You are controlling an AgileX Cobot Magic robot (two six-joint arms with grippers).
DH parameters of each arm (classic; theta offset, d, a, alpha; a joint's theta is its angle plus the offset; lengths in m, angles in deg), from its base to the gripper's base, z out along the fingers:
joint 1: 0 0.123 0 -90
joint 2: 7.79 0 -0.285 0
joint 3: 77.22 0 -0.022 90
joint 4: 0 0.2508 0 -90
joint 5: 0 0 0.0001 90
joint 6: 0 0.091 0 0
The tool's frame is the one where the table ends.
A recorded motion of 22 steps. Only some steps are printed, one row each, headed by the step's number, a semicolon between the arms.
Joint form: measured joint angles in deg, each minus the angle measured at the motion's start. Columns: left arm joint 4, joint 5, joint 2, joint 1, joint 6, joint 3; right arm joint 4, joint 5, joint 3, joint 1, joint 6, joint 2.
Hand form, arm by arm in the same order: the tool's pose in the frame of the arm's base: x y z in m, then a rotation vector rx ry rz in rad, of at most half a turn. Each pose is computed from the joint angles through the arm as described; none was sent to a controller.
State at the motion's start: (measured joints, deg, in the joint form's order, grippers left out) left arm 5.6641 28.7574 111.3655 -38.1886 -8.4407 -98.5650; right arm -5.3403 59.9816 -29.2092 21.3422 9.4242 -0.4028
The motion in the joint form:
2: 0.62 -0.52 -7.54 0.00 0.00 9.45; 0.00 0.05 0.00 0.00 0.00 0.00
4: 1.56 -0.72 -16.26 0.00 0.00 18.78; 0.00 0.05 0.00 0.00 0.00 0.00
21: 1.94 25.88 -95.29 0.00 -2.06 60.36; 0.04 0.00 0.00 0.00 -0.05 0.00
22: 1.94 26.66 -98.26 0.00 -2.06 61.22; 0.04 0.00 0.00 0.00 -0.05 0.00
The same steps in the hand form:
2: 0.3390 -0.2607 0.3115 0.6549 2.1532 -0.3322; -0.0036 -0.0093 0.2813 -0.2051 2.0083 0.2311
4: 0.3064 -0.2342 0.3213 0.6683 2.1532 -0.3142; -0.0036 -0.0093 0.2813 -0.2051 2.0083 0.2311
21: 0.0320 -0.0126 0.3307 0.5051 2.0016 -0.3704; -0.0036 -0.0092 0.2814 -0.2060 2.0074 0.2315
22: 0.0243 -0.0065 0.3266 0.4958 1.9805 -0.3785; -0.0036 -0.0092 0.2814 -0.2060 2.0074 0.2315

